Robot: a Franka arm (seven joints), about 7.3 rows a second.
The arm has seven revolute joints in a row. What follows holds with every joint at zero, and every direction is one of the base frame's. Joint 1 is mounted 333.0 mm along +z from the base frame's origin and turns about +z. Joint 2 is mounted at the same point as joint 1 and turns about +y. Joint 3 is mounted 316.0 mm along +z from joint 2 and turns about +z. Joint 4 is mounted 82.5 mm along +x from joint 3 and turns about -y. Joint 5 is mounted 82.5 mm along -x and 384.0 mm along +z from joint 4 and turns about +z. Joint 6 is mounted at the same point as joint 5 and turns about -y. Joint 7 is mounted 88.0 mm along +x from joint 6 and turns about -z. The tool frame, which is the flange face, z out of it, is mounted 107.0 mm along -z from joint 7; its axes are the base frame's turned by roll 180.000, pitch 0.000 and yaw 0.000 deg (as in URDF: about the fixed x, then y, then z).
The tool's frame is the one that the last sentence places.
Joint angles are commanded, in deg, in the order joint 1, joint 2, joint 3, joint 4, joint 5, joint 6, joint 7. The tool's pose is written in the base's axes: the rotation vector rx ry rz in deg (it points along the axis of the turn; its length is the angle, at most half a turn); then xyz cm. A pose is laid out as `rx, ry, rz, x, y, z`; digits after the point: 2 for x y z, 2 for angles.
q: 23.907, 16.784, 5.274, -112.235, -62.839, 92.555, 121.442
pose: 102.71, -67.39, 57.64, 53.70, 19.23, 33.74
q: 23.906, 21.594, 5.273, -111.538, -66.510, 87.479, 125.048
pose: 95.38, -64.46, 59.56, 53.94, 18.18, 30.24
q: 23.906, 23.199, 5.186, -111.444, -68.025, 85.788, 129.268
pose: 91.66, -65.87, 62.50, 53.98, 17.72, 29.07
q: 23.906, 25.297, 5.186, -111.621, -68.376, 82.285, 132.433
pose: 86.71, -65.89, 63.08, 53.45, 16.92, 27.31
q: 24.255, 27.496, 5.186, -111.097, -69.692, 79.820, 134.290
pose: 83.65, -64.48, 64.66, 53.35, 16.80, 25.95
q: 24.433, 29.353, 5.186, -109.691, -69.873, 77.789, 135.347
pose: 81.28, -64.41, 65.16, 53.60, 16.83, 25.23
